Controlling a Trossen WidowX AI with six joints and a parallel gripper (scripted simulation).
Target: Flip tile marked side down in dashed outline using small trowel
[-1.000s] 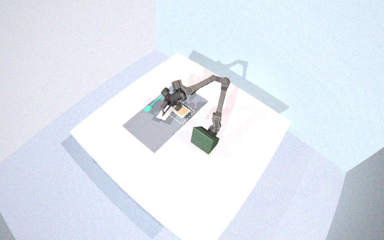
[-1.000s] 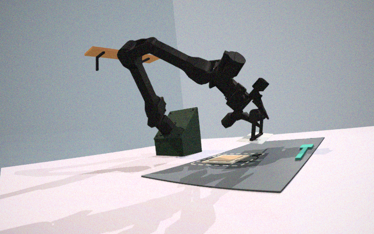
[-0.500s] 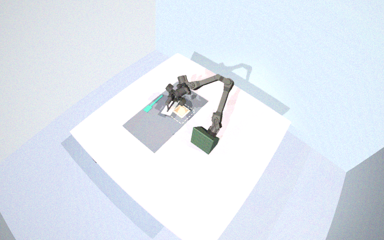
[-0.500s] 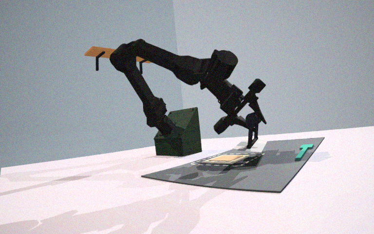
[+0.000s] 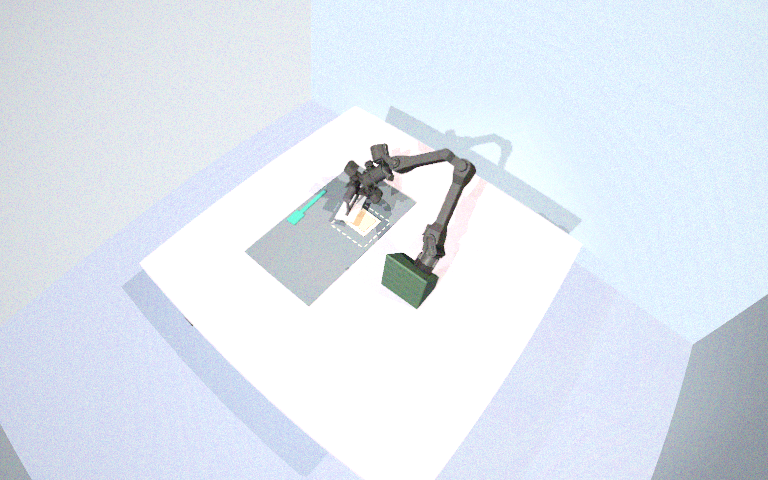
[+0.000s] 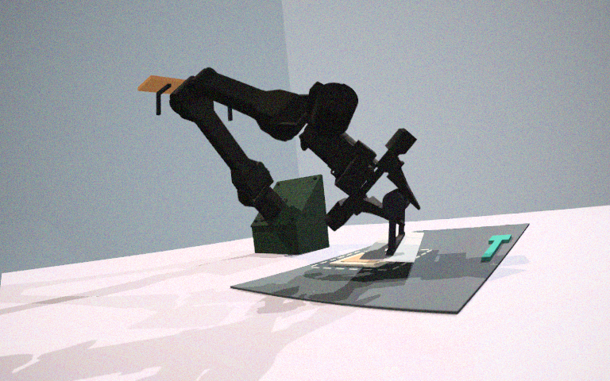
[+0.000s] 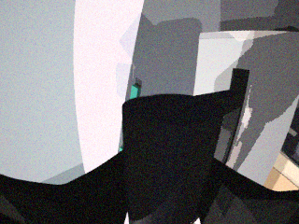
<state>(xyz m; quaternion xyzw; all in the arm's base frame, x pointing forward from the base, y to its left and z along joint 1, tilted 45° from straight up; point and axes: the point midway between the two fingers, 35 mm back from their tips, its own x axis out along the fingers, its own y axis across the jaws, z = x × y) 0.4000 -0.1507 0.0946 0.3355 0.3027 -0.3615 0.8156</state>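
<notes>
Now: the white tile 11 cm behind my gripper tip, 7 cm below it and 5 cm to the left of it. Also, from my gripper tip: grey mat 13 cm to the left, 9 cm below, 2 cm behind; then teal t-shaped tool 14 cm to the left, 12 cm ahead, 7 cm below.
</notes>
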